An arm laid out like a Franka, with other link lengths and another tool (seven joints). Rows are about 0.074 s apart.
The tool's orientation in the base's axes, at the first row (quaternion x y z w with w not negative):
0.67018 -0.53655 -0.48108 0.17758
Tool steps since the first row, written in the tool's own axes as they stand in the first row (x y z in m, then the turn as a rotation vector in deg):
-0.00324 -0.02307 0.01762 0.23 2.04 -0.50
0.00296 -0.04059 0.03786 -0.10 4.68 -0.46
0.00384 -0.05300 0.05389 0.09 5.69 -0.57
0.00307 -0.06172 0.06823 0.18 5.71 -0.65
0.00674 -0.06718 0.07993 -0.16 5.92 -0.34
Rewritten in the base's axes. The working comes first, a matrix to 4 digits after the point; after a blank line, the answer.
The tool's axes in the first row as the columns of a matrix, in the base's axes (used below as rounded here):
-0.0386 -0.5483 -0.8354
-0.8900 -0.3612 0.2782
-0.4543 0.7543 -0.4741

-0.00195 0.01612 -0.02428 -0.71 -1.08 1.67
-0.00949 0.02256 -0.04991 -2.18 -1.73 3.79
-0.01611 0.03072 -0.06727 -2.65 -2.29 4.52
-0.02328 0.03854 -0.08030 -2.59 -2.40 4.53
-0.03020 0.04050 -0.09163 -2.96 -2.09 4.70

